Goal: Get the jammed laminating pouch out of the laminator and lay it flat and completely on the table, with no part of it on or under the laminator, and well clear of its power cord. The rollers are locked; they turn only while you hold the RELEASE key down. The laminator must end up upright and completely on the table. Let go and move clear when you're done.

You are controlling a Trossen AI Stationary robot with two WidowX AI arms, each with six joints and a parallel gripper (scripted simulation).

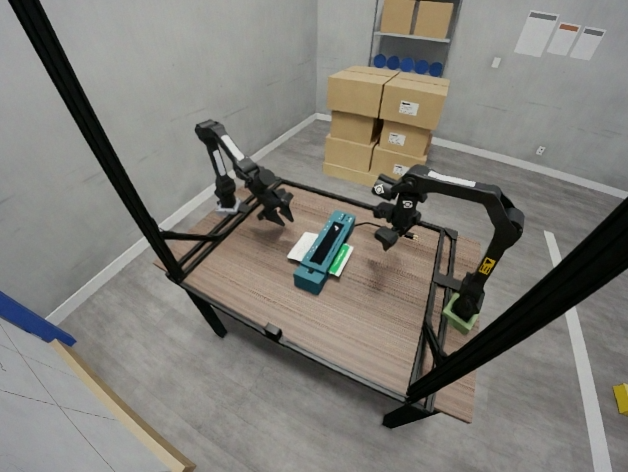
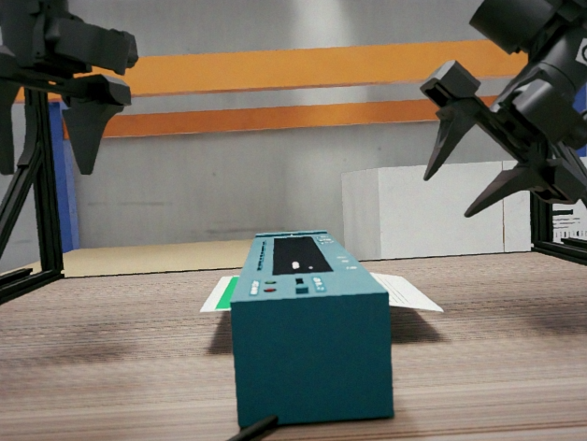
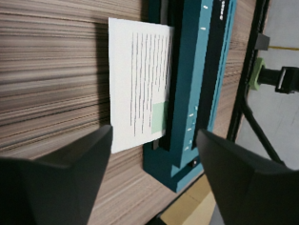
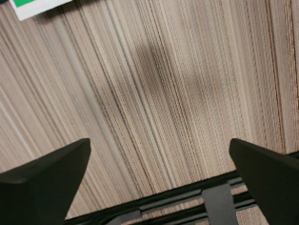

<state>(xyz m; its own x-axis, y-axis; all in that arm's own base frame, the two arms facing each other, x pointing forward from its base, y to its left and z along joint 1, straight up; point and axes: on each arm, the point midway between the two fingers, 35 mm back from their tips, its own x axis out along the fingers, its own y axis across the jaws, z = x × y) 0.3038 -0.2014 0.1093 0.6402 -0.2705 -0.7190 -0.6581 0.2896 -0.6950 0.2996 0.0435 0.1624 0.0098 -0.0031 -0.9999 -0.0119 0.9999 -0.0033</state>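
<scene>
Right now the dark key is 210 mm to the left of my right hand, 180 mm behind it and 130 mm below it. Also, from my right hand: green-edged end (160 mm to the left, 160 mm below, 50 mm behind); then plug (250 mm ahead, 190 mm below, 50 mm to the right).
</scene>
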